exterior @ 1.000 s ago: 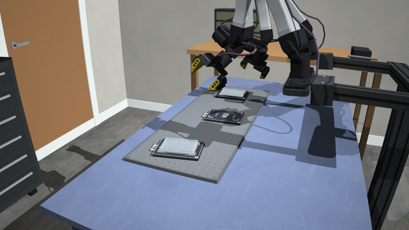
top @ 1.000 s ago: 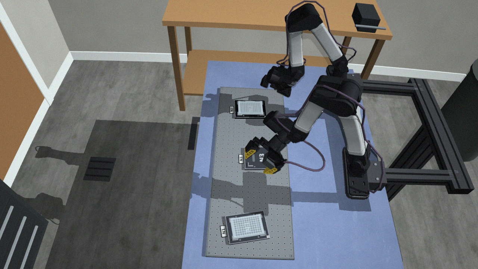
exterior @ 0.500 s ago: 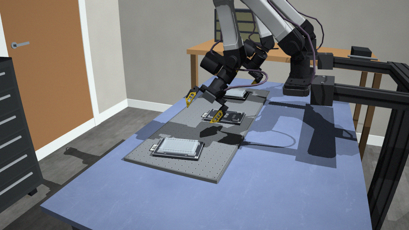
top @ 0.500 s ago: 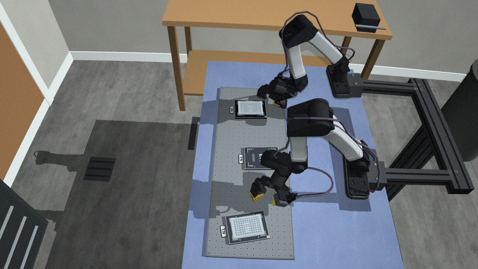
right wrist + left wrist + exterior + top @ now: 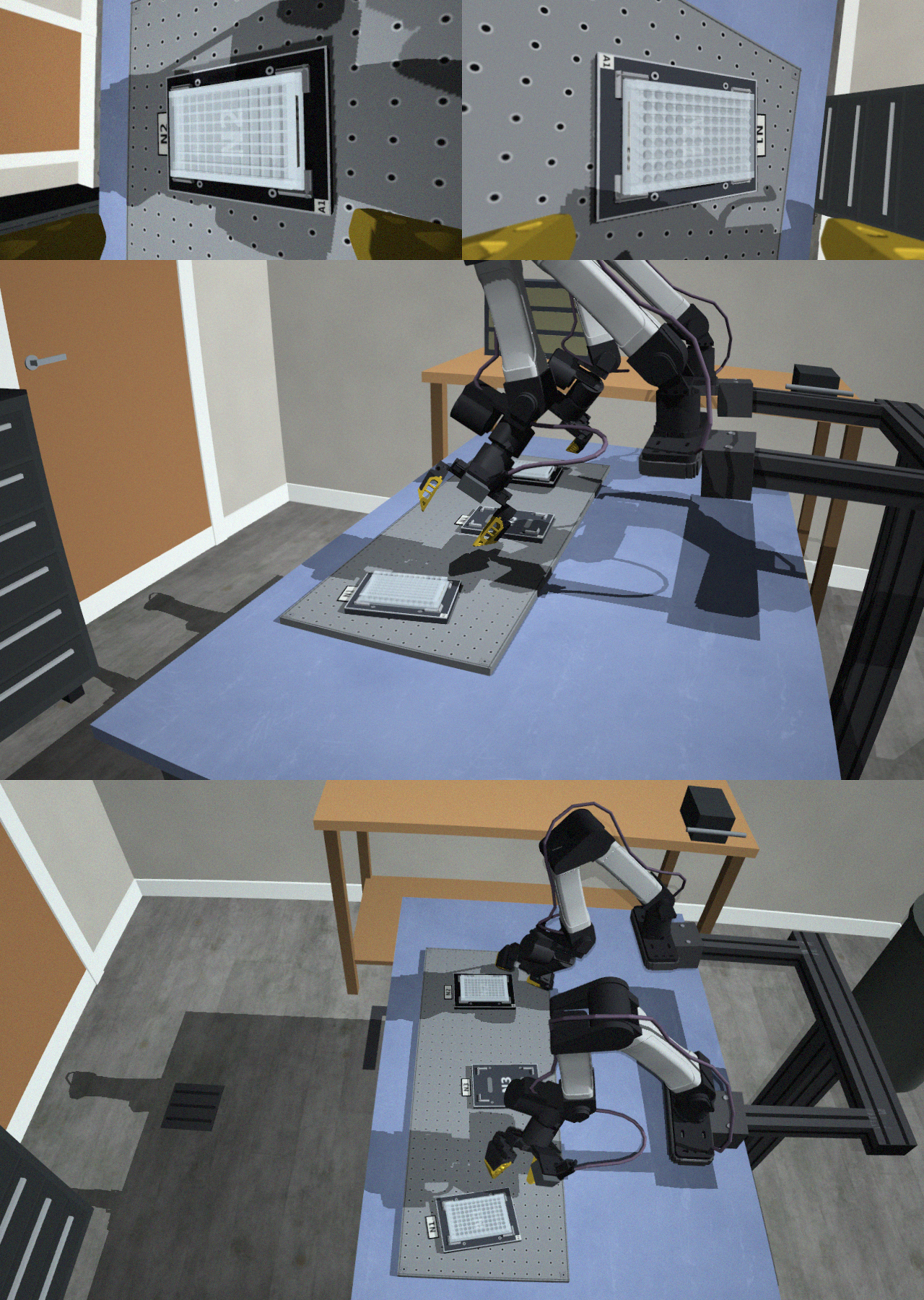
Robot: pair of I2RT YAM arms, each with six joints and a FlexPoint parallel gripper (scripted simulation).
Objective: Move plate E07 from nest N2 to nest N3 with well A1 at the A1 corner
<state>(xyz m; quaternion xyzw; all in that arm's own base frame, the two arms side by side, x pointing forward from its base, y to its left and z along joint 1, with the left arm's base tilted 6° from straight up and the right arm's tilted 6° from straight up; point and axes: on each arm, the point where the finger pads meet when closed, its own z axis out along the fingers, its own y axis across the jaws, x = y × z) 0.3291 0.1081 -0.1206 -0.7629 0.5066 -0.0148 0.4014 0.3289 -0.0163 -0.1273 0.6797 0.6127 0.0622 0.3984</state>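
Observation:
My right gripper is now 12 cm above the nest N2, 7 cm short of it and 3 cm to the left of it. The rest, counted from my right hand: nest N1 (61 cm to the left, 12 cm below, 7 cm ahead); nest N3 (27 cm to the left, 12 cm below, 1 cm ahead).

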